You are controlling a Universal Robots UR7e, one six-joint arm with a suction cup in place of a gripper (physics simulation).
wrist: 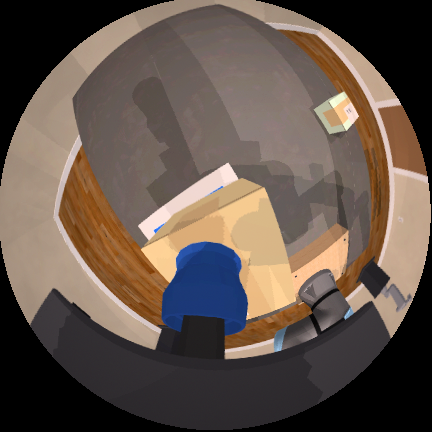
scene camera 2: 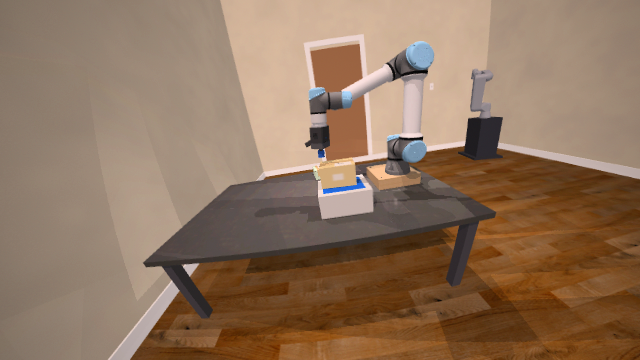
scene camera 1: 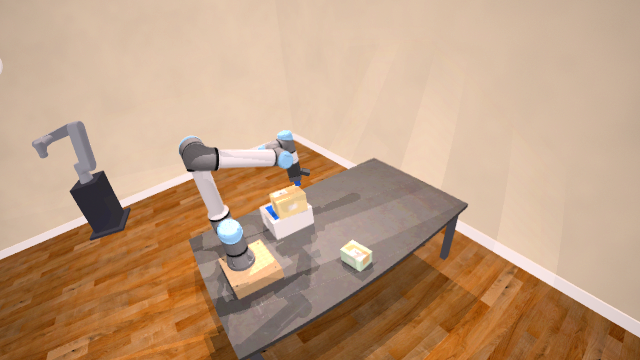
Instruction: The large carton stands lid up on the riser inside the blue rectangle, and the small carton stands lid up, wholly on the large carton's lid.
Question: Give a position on a white riser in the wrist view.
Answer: At 223, 175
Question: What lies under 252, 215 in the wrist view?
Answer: A large tan carton.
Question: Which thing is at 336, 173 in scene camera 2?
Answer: A large tan carton.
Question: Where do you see a large tan carton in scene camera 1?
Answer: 289, 201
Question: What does the suction cup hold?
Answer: Nothing.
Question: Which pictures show the white riser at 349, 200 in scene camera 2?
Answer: The wrist view, scene camera 2 and scene camera 1: all of them.
